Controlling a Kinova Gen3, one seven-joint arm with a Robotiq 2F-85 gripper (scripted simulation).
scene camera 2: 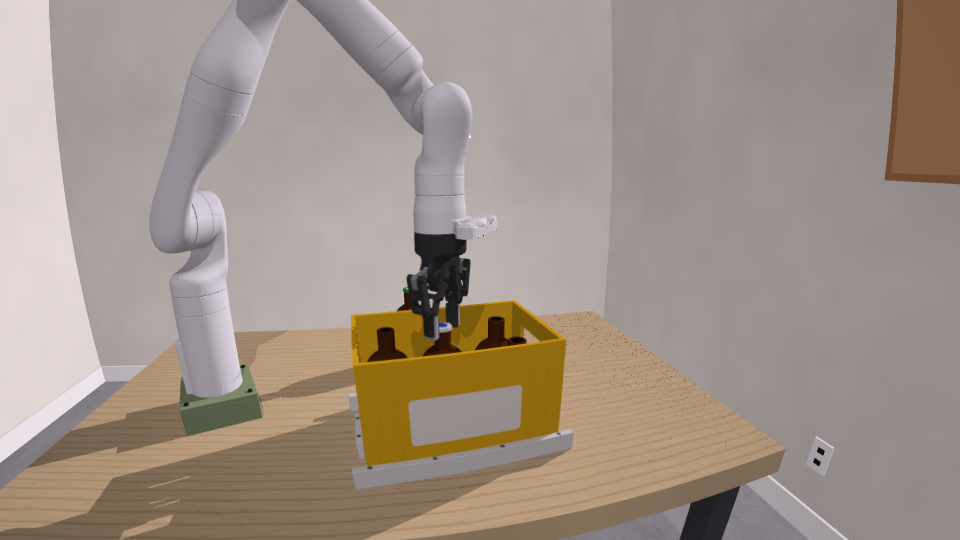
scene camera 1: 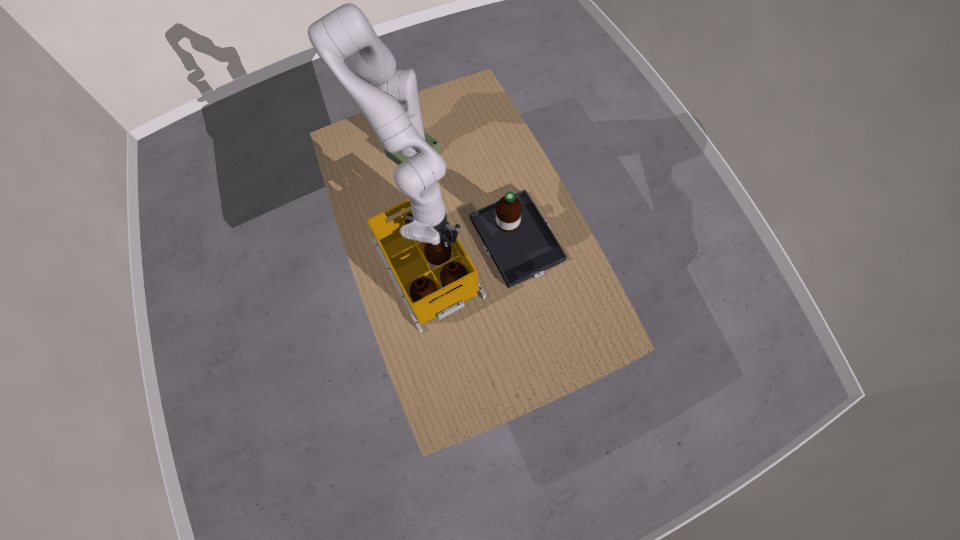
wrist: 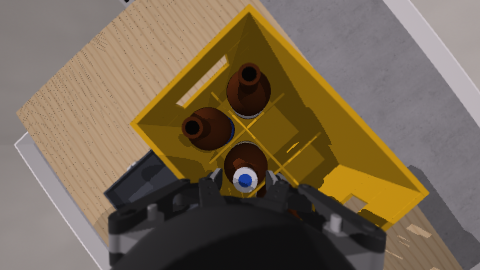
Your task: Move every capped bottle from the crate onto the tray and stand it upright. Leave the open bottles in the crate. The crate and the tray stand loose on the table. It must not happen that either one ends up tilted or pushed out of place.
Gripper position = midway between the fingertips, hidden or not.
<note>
I see my gripper (scene camera 2: 442, 332), a yellow crate (scene camera 1: 407, 266) and a dark tray (scene camera 1: 532, 247).
The yellow crate shows as well in the wrist view (wrist: 347, 158). The dark tray also shows in the wrist view (wrist: 150, 173). My gripper is seen too in the wrist view (wrist: 243, 177).
</note>
